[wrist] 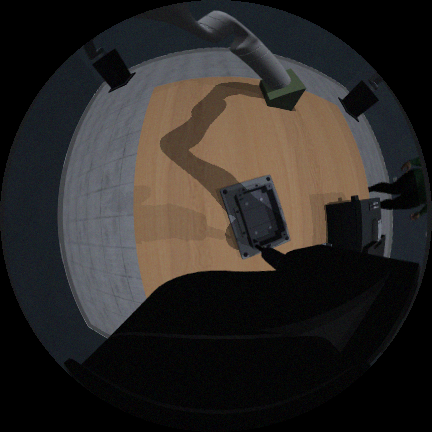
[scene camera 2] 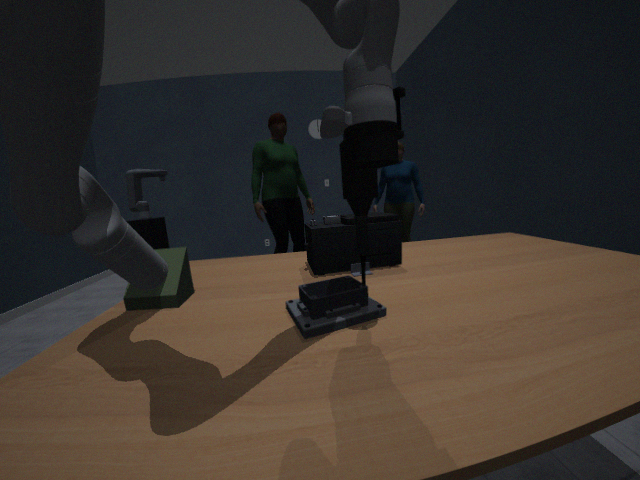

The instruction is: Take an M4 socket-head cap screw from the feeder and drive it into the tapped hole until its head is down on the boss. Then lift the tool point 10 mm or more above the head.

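Observation:
My gripper, a black powered screwdriver (scene camera 2: 363, 284) (wrist: 257, 244), points straight down. Its thin tip is at the near right corner of the dark open-topped housing (scene camera 2: 330, 295) (wrist: 242, 215) in the scene view, and at the housing's lower edge in the wrist view. The housing sits on a grey base plate (scene camera 2: 310, 328) (wrist: 226, 200) with holes at its corners. The tapped hole and any screw at the tip are too small and dark to make out. Whether the tip touches the housing cannot be told. A black box (scene camera 2: 330, 249) (wrist: 342, 225), apparently the feeder, stands behind the housing.
A small light bracket (scene camera 2: 361, 272) stands before the black box. The arm's green mounting block (scene camera 2: 149, 301) (wrist: 292, 98) is at the left of the wooden table (scene camera 2: 491, 335) (wrist: 165, 110). A person in green (scene camera 2: 278, 170) and a person in blue (scene camera 2: 400, 183) stand beyond the table.

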